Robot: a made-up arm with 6 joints. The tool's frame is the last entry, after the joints.
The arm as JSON. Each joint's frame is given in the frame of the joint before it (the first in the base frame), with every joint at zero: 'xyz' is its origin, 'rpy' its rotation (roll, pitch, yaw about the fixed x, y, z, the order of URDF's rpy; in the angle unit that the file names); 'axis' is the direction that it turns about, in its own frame. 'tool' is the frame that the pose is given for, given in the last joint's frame.
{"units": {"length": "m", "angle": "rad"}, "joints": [
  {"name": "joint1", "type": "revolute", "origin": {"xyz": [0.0, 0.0, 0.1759], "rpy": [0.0, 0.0, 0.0]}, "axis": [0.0, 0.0, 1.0]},
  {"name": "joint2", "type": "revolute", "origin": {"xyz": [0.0, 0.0, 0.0], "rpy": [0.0, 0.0, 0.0]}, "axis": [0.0, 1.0, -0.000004]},
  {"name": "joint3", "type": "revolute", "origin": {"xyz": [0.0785, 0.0, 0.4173], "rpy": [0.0, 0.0, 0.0]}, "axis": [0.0, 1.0, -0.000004]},
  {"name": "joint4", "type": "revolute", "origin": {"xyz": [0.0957, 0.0, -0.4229], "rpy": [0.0, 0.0, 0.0]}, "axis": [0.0, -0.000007, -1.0]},
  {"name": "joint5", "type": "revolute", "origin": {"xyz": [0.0, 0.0, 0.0], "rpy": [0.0, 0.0, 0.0]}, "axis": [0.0, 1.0, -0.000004]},
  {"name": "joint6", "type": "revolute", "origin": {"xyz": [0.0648, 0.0, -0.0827], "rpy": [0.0, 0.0, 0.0]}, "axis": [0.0, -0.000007, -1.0]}
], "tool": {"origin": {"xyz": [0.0, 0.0, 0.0], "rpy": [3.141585, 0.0, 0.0]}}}
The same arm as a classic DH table. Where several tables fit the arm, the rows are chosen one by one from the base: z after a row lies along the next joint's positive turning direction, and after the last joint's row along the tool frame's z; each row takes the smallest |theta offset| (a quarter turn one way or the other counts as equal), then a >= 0, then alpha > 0; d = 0 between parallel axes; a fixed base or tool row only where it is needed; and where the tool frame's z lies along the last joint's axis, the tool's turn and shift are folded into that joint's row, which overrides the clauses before.
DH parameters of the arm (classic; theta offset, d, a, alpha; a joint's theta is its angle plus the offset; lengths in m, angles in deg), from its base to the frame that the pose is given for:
joint1: 0 0.1759 0 -90
joint2: -79.35 0 0.4246 0
joint3: 79.35 0 0.0957 -90
joint4: 0 0.4229 0 90
joint5: 0 0 0.0648 -90
joint6: 0 0.0827 0 0

